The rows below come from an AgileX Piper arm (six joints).
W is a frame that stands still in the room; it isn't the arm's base.
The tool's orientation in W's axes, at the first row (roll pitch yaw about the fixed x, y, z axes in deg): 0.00, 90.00, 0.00
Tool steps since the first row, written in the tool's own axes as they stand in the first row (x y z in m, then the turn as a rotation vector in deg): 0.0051, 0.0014, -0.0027, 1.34, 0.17, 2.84; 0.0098, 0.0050, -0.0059, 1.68, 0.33, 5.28; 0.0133, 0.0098, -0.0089, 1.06, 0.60, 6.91; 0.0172, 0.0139, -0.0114, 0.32, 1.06, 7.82; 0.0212, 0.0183, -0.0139, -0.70, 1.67, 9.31; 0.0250, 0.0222, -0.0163, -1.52, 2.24, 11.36; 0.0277, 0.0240, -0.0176, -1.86, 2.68, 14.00; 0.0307, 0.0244, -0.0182, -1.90, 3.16, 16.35; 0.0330, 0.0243, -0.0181, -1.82, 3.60, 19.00; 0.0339, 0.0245, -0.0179, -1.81, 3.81, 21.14; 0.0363, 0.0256, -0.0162, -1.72, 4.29, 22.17; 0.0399, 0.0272, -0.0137, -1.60, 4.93, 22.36; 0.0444, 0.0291, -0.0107, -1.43, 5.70, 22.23
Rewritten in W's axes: -0.0027, 0.0014, -0.0051, 2.84, 0.17, -1.34; -0.0059, 0.0050, -0.0098, 5.28, 0.33, -1.68; -0.0089, 0.0098, -0.0133, 6.91, 0.60, -1.06; -0.0114, 0.0139, -0.0172, 7.82, 1.06, -0.32; -0.0139, 0.0183, -0.0212, 9.31, 1.67, 0.70; -0.0163, 0.0222, -0.0250, 11.36, 2.24, 1.52; -0.0176, 0.0240, -0.0277, 14.00, 2.68, 1.86; -0.0182, 0.0244, -0.0307, 16.35, 3.16, 1.90; -0.0181, 0.0243, -0.0330, 19.00, 3.60, 1.82; -0.0179, 0.0245, -0.0339, 21.14, 3.81, 1.81; -0.0162, 0.0256, -0.0363, 22.17, 4.29, 1.72; -0.0137, 0.0272, -0.0399, 22.36, 4.93, 1.60; -0.0107, 0.0291, -0.0444, 22.23, 5.70, 1.43
